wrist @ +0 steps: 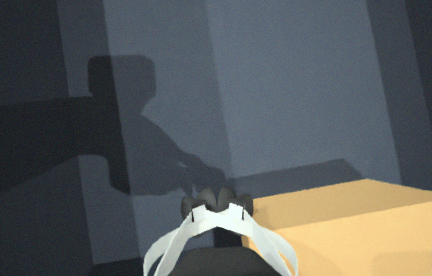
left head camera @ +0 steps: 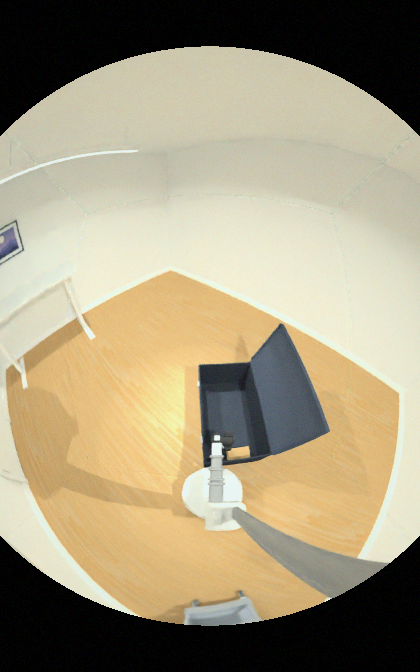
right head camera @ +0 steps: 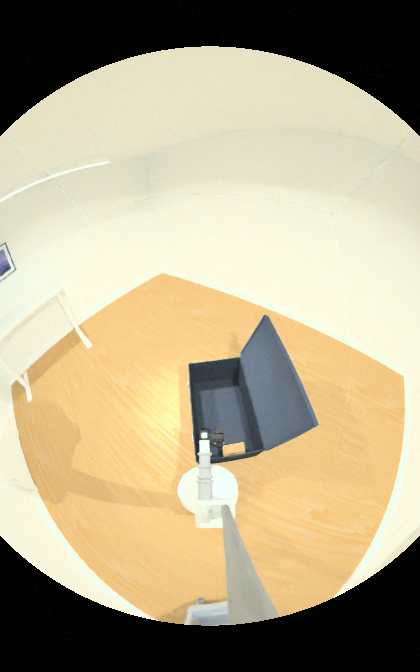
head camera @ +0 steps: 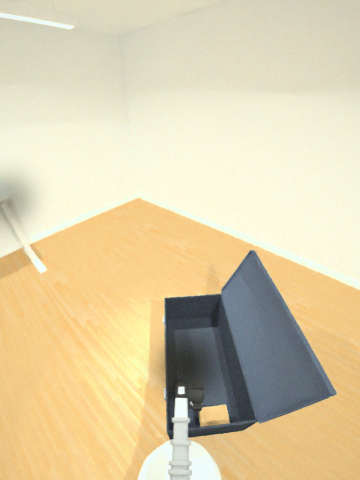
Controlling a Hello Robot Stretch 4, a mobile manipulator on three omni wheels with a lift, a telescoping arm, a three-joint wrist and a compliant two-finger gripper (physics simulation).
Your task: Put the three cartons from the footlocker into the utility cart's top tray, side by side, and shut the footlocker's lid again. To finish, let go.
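Places are measured from the robot's base along level axes (x ahead, y left, z up), in millimetres.
Pixels of known places: gripper, fingertip midpoint: [wrist: 216, 202].
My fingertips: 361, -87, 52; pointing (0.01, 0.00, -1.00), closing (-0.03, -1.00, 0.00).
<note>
Ahead of a thing's pixels: the offset from my fingertips to its middle, as dx, dy, dz. "*": to the spot under its first point.
The dark blue footlocker [head camera: 235, 360] [left head camera: 256, 410] [right head camera: 247, 405] stands on the floor, its lid {* +151, -372, +532} [head camera: 275, 345] [left head camera: 290, 395] [right head camera: 277, 390] open and leaning back to the right. One tan carton {-59, -107, +2} [head camera: 214, 415] [left head camera: 238, 453] [right head camera: 234, 449] [wrist: 350, 235] lies inside at the near end. My gripper [head camera: 197, 400] [left head camera: 228, 440] [right head camera: 217, 436] [wrist: 216, 202] is shut and empty, with its fingertips together. It is over the footlocker's near part, beside the carton's left edge in the wrist view; whether they touch is unclear. Part of the grey utility cart [left head camera: 222, 612] [right head camera: 210, 614] shows at the bottom; its tray's contents are not visible.
A white table shows at the left, with a leg [head camera: 22, 237] [left head camera: 77, 307] [right head camera: 75, 320] on the floor. Walls stand behind and to the right of the footlocker. My white base is close to the footlocker's near end.
</note>
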